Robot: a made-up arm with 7 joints. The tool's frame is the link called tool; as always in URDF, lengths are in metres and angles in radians. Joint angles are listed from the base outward.
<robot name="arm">
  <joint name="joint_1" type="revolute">
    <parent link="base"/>
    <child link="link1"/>
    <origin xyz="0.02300 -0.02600 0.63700" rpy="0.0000 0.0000 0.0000"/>
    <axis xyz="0 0 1"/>
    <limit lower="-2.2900" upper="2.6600"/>
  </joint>
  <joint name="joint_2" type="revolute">
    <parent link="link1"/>
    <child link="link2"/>
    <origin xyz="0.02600 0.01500 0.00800" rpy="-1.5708 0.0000 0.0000"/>
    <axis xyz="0 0 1"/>
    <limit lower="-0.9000" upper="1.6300"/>
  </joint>
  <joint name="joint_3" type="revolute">
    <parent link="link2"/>
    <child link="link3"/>
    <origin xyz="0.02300 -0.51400 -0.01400" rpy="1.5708 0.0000 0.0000"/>
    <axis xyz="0 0 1"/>
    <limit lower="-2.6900" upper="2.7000"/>
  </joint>
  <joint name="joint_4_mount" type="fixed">
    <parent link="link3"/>
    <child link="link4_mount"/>
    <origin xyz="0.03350 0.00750 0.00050" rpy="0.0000 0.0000 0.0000"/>
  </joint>
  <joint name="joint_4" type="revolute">
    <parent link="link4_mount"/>
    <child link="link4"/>
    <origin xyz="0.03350 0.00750 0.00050" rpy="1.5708 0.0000 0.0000"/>
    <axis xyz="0 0 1"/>
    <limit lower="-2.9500" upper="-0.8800"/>
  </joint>
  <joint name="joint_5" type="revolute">
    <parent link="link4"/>
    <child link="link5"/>
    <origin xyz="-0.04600 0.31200 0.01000" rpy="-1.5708 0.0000 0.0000"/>
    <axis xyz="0 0 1"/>
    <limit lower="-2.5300" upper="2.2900"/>
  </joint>
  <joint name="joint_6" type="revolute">
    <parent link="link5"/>
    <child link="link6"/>
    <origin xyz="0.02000 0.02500 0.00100" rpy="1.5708 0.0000 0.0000"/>
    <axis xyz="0 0 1"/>
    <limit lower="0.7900" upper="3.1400"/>
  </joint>
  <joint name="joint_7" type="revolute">
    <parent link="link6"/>
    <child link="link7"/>
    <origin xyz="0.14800 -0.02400 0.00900" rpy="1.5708 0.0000 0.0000"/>
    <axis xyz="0 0 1"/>
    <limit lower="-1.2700" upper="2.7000"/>
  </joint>
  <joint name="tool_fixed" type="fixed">
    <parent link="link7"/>
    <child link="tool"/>
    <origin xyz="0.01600 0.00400 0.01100" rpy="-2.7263 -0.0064 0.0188"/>
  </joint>
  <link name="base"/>
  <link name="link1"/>
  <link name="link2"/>
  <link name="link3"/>
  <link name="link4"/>
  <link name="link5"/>
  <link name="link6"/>
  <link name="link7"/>
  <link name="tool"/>
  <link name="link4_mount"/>
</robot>
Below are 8 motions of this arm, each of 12 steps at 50 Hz.
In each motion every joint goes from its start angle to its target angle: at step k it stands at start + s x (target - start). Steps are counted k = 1, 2, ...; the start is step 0. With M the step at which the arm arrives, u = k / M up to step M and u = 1 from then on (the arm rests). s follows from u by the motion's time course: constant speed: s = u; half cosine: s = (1 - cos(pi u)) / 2; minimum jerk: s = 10 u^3 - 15 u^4 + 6 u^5.
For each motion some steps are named. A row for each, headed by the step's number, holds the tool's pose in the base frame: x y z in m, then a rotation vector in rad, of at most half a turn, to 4 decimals.
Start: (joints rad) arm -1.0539 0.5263 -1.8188 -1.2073 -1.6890 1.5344 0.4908
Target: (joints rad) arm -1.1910 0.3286 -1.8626 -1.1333 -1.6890 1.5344 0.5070
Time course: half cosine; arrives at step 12
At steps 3, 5, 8, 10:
3: -0.2649 -0.4552 1.3623 1.5243 -1.8170 1.6596
5: -0.2876 -0.4150 1.3789 1.4720 -1.7814 1.6735
8: -0.3216 -0.3429 1.4034 1.3839 -1.7207 1.6893
10: -0.3358 -0.3064 1.4135 1.3417 -1.6913 1.6936

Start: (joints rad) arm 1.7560 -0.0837 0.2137 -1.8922 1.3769 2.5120 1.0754
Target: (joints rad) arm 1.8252 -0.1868 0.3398 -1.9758 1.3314 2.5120 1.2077
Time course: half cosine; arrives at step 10
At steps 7, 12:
7: -0.1663 0.4035 1.1354 0.8720 1.1355 -0.1682
12: -0.1812 0.3847 1.1373 0.8432 1.1401 -0.1457

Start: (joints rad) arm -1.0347 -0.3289 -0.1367 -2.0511 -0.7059 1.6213 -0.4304
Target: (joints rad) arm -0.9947 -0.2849 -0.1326 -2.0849 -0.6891 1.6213 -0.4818
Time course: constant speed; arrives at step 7
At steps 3, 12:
3: 0.1798 -0.4219 1.0710 0.0194 0.4308 -0.7018
12: 0.1957 -0.4240 1.0517 0.0593 0.4685 -0.6432

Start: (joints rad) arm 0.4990 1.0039 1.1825 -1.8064 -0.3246 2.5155 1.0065
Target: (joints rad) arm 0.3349 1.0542 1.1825 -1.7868 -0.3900 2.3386 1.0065
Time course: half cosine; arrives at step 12
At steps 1, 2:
1: 0.2990 0.6810 0.7731 0.8766 0.6699 0.4100
2: 0.3044 0.6791 0.7710 0.8710 0.6686 0.4062

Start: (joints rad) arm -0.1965 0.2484 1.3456 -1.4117 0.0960 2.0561 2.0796
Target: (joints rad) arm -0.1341 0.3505 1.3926 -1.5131 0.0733 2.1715 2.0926
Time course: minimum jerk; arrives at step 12
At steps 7, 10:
7: 0.4244 0.4159 1.2044 0.9475 0.2500 -1.0708
10: 0.4239 0.4250 1.1881 0.9370 0.2880 -1.0591

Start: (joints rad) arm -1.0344 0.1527 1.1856 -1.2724 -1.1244 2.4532 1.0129
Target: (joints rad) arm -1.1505 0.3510 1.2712 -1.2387 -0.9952 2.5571 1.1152
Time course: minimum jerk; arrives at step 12
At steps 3, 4, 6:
3: 0.5533 -0.0326 1.3341 0.1126 -1.4463 -0.1633
4: 0.5569 -0.0480 1.3323 0.1510 -1.4473 -0.1884
6: 0.5650 -0.0911 1.3269 0.2554 -1.4510 -0.2596

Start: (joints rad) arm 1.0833 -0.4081 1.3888 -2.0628 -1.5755 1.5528 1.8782
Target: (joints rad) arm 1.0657 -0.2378 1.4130 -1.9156 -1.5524 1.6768 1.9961
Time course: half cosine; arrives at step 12
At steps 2, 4, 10, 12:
2: -0.3741 0.2320 1.0250 1.0587 -1.7443 1.0190
4: -0.3765 0.2394 1.0329 1.1020 -1.6802 1.0170
10: -0.3808 0.2687 1.0642 1.2489 -1.4361 0.9852
12: -0.3808 0.2717 1.0675 1.2620 -1.4119 0.9801

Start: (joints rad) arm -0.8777 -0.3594 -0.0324 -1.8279 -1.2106 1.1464 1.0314
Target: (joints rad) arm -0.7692 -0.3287 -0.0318 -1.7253 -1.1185 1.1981 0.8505
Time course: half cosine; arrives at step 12
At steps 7, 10, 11, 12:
7: 0.2001 -0.3733 1.2244 -1.0246 -0.1812 -1.7819
10: 0.2178 -0.3693 1.2328 -0.9596 -0.1919 -1.7203
11: 0.2207 -0.3685 1.2342 -0.9492 -0.1937 -1.7098
12: 0.2217 -0.3683 1.2347 -0.9456 -0.1943 -1.7062

